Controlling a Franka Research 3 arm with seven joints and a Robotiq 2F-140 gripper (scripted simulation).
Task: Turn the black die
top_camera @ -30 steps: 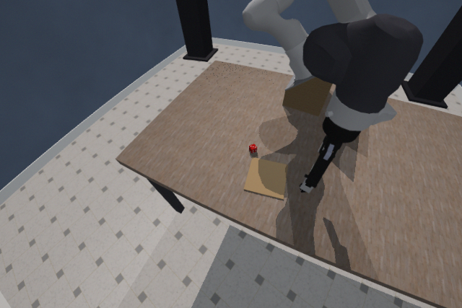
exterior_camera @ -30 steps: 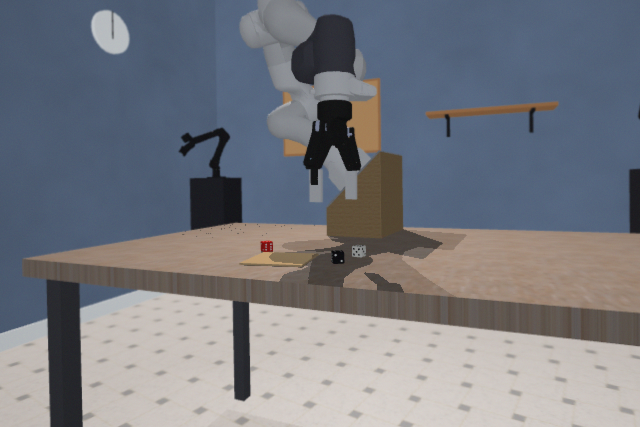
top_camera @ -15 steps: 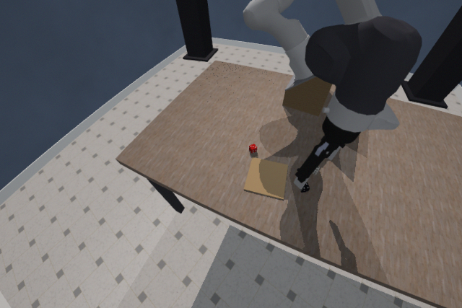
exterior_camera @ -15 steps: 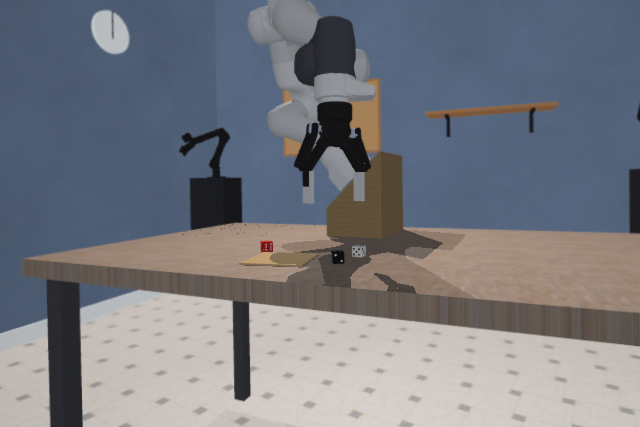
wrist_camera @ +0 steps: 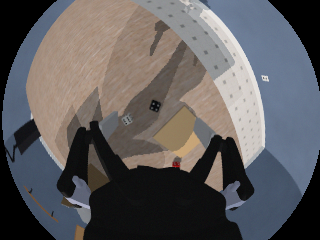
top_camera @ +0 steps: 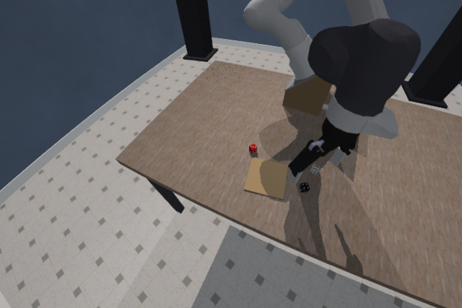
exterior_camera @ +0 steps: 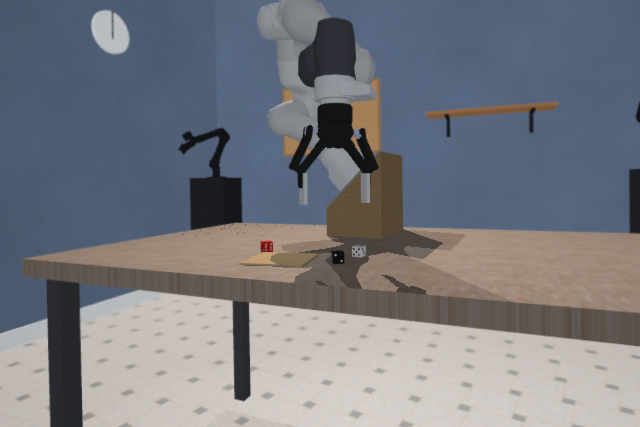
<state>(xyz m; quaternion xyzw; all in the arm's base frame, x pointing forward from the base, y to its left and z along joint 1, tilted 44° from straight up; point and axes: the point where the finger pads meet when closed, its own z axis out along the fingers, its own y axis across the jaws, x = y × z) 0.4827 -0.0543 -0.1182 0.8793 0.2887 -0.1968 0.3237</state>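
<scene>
Now: hand 12 cm above the black die. Round my hand: white die: 8 cm behind, 3 cm to the left, 12 cm below; red die: 11 cm behind, 21 cm to the right, 12 cm below; tan mat: 1 cm behind, 13 cm to the right, 14 cm below.
</scene>
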